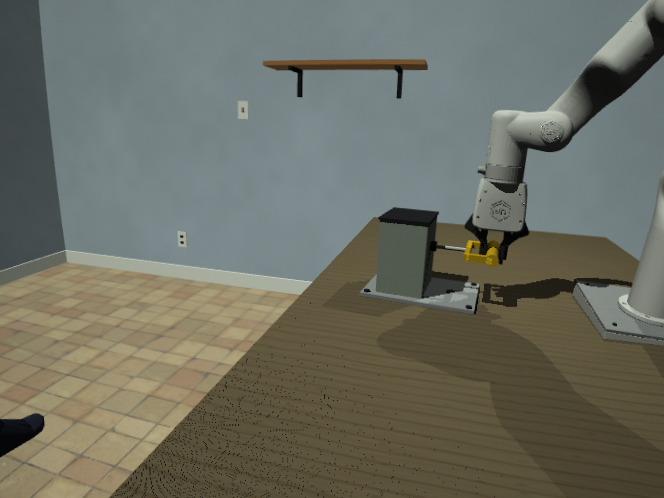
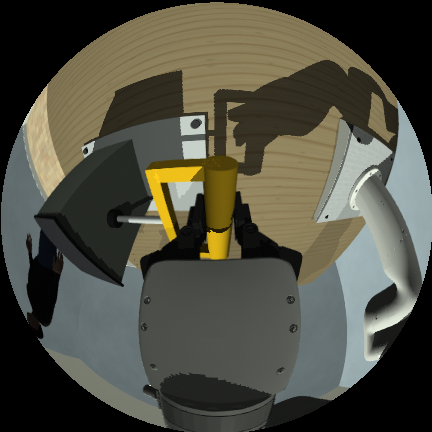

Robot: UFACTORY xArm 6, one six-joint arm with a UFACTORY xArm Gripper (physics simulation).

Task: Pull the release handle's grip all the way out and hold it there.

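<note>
The yellow grip (image 1: 491,254) (image 2: 220,192) of the release handle is a thick bar on a yellow frame. A pale rod (image 1: 451,248) (image 2: 140,219) joins the frame to the grey housing (image 1: 403,257) (image 2: 95,195) with a dark top. A good length of the rod shows between housing and frame. My gripper (image 1: 493,251) (image 2: 219,202) is shut on the grip's bar, one dark finger on each side, and holds it level with the rod, above the table. The fingers hide part of the bar.
The housing stands on a grey base plate (image 1: 418,303) (image 2: 150,131) on the wooden table (image 1: 348,428) (image 2: 225,45). My arm's base plate (image 1: 606,316) (image 2: 334,175) is on the other side of the grip. A wooden shelf (image 1: 345,64) hangs on the wall. A person (image 2: 44,280) stands beyond the housing.
</note>
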